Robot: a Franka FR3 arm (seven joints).
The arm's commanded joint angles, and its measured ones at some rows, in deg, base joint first. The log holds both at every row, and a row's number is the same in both.
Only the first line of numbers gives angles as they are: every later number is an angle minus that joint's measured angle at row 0.
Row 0, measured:
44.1 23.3 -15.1 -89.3 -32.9 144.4 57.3
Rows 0 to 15, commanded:
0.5 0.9 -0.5 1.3 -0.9 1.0 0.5
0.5 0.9 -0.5 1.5 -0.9 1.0 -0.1
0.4 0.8 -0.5 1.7 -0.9 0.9 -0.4
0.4 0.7 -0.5 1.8 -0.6 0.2 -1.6
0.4 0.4 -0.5 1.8 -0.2 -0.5 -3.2
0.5 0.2 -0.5 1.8 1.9 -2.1 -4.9
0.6 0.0 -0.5 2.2 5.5 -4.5 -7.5
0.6 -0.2 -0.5 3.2 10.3 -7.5 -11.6
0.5 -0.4 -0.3 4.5 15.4 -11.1 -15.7
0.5 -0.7 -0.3 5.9 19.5 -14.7 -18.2
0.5 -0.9 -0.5 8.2 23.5 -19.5 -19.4
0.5 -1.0 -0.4 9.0 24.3 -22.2 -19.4
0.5 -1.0 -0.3 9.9 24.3 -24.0 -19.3
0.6 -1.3 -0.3 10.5 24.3 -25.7 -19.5
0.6 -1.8 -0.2 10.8 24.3 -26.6 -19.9
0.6 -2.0 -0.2 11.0 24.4 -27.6 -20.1
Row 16, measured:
0.1 -1.3 0.0 9.7 22.7 -23.9 -18.5
